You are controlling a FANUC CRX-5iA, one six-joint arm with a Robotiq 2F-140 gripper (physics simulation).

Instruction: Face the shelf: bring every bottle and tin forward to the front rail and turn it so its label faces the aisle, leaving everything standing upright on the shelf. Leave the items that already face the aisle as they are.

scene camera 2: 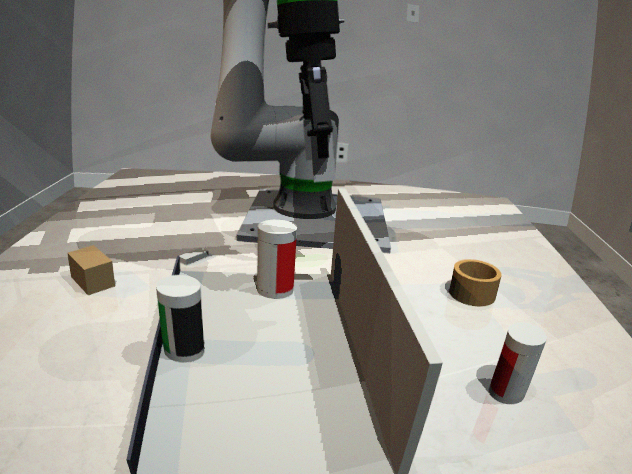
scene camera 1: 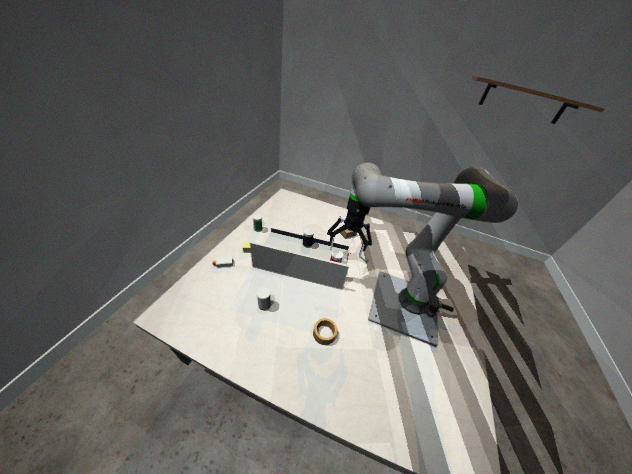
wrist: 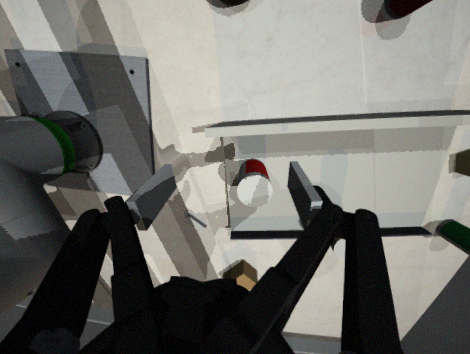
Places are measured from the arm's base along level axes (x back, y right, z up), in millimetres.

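Where they show: gripper, between the fingertips: point(scene camera 2: 319, 169) point(scene camera 1: 345, 252) point(wrist: 229, 175); arm's base, origin of its link: point(scene camera 2: 304, 207) point(scene camera 1: 412, 301) point(wrist: 74, 143).
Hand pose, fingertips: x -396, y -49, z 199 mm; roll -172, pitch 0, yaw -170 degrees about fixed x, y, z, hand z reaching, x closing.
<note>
Things, the pixels of their top centre, and the offset from my fingertips. "spot": a spot on its surface instead.
- white tin with a red label, centre of its top: point(scene camera 2: 277, 226) point(wrist: 254, 191) point(scene camera 1: 337, 254) dx -41, dy +55, dz -85 mm
- shelf, a spot on its surface: point(scene camera 2: 245, 408) point(wrist: 382, 186) spot: dx -343, dy +47, dz -193 mm
- black tin with a white cap, centre of its top: point(scene camera 2: 178, 285) point(wrist: 348, 247) point(scene camera 1: 308, 231) dx -245, dy +150, dz -95 mm
- grey-and-red cylinder, centre of its top: point(scene camera 2: 527, 333) point(scene camera 1: 263, 292) dx -253, dy -297, dz -118 mm
- green cylinder, centre of its top: point(scene camera 1: 257, 216) dx -585, dy +142, dz -121 mm
- wooden ring, centre of its top: point(scene camera 2: 478, 270) point(scene camera 1: 325, 328) dx +47, dy -300, dz -167 mm
- wooden block, centre of its top: point(scene camera 2: 89, 256) point(wrist: 239, 286) point(scene camera 1: 349, 228) dx -59, dy +399, dz -167 mm
- small metal piece, centre of its top: point(scene camera 2: 193, 253) point(wrist: 194, 224) dx +90, dy +235, dz -205 mm
- yellow block, centre of its top: point(scene camera 1: 247, 244) dx -530, dy -40, dz -179 mm
A white tin with a red label point(scene camera 1: 336, 256) point(scene camera 2: 276, 260) point(wrist: 254, 188) stands upright on the shelf point(scene camera 2: 245, 408) point(wrist: 390, 190) near its robot-side end, apart from the dark front rail point(scene camera 1: 285, 234) point(scene camera 2: 145, 403) point(wrist: 265, 234). Its red patch is turned towards the tall back panel point(scene camera 1: 296, 267) point(scene camera 2: 382, 326) point(wrist: 350, 117). A black tin with a white cap point(scene camera 1: 308, 238) point(scene camera 2: 184, 326) stands upright beside the rail, its green patch on the rail side; a finger mostly hides it in the wrist view. My gripper point(scene camera 1: 348, 248) point(scene camera 2: 322, 145) point(wrist: 229, 175) is open and empty, above the shelf's robot-side end.
Off the shelf are a grey-and-red cylinder point(scene camera 1: 263, 298) point(scene camera 2: 518, 364), a green cylinder point(scene camera 1: 257, 224) point(wrist: 454, 234), a wooden ring point(scene camera 1: 325, 340) point(scene camera 2: 474, 293), a wooden block point(scene camera 2: 91, 270) point(wrist: 244, 276), a small metal piece point(scene camera 2: 193, 256) and a yellow block point(scene camera 1: 247, 247).
</note>
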